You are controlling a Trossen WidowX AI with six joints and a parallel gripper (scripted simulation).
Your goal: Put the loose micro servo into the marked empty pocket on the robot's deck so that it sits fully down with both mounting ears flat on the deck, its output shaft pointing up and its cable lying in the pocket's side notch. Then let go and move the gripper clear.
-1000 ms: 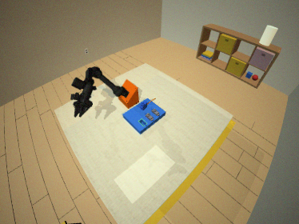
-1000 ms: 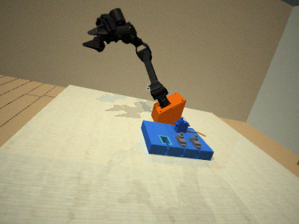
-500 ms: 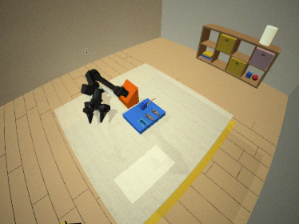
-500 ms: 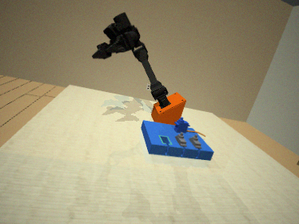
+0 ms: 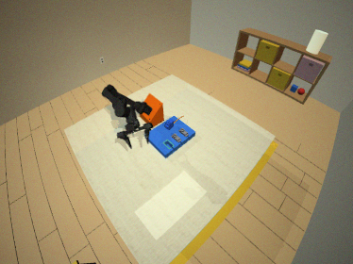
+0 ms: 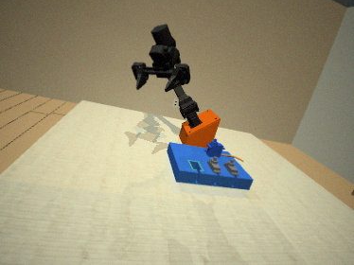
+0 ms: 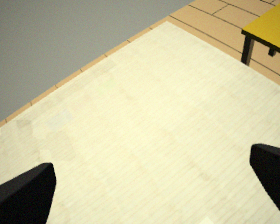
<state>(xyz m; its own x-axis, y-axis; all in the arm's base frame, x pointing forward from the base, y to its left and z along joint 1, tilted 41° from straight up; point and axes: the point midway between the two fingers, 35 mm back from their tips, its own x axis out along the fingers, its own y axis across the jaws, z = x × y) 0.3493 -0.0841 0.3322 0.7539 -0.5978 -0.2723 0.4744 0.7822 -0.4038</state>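
The blue deck is 300 mm to the left of my gripper tip, 270 mm below it and 170 mm behind it.
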